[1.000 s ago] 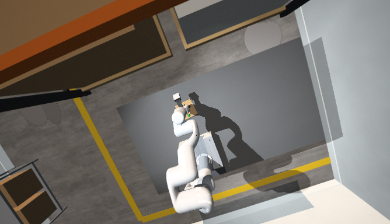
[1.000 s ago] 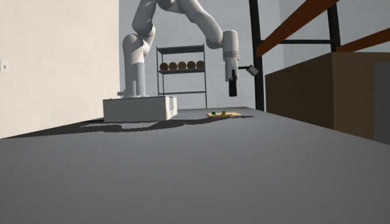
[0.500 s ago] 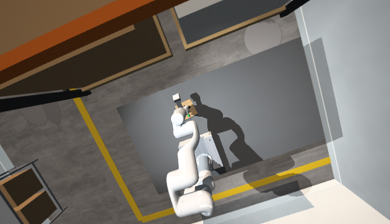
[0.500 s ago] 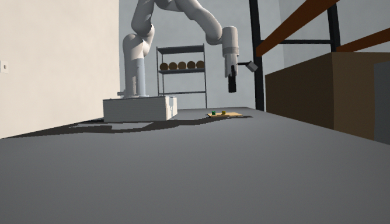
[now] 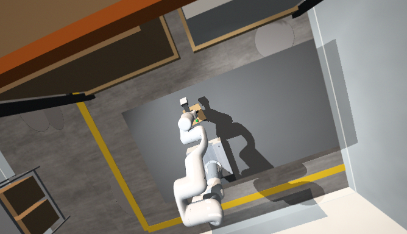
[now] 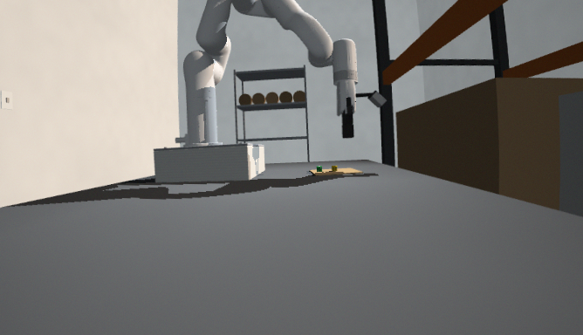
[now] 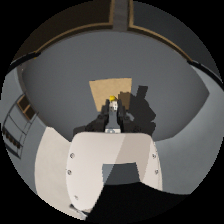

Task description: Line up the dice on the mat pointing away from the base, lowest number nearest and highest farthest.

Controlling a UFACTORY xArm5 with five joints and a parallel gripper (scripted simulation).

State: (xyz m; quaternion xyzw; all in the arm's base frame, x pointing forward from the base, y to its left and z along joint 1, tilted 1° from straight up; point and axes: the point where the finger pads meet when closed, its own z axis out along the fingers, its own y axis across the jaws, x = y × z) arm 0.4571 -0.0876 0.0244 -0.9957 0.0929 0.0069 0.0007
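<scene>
My hand is 11 cm above the yellow die, 5 cm past it and 1 cm to the right of it. The rest, counted from my hand: green die: 11 cm below, 9 cm behind, 2 cm to the left; white die: 1 cm below; tan mat: 12 cm below, 5 cm behind, 1 cm to the left.
</scene>
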